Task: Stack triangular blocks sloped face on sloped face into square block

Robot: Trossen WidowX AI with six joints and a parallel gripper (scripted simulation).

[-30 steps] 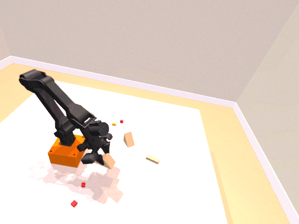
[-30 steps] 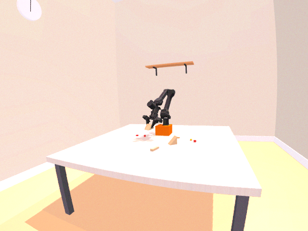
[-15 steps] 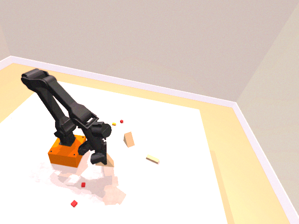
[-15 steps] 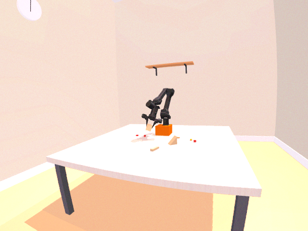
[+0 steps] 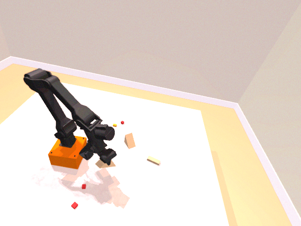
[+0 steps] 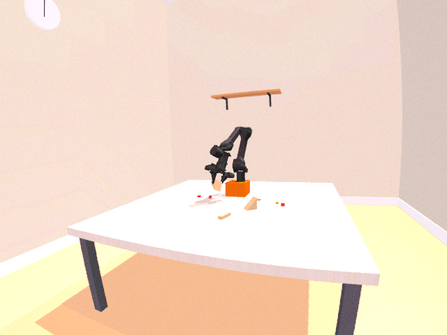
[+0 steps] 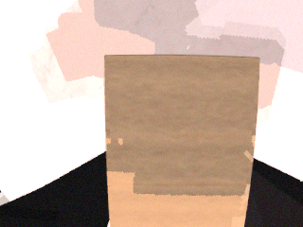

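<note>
The tan triangular block is 1 cm above my gripper tip. Also, from my gripper tip: yellow bit: 6 cm behind, 36 cm to the left, 10 cm below; tan plank: 24 cm ahead, 15 cm to the left, 10 cm below.
</note>
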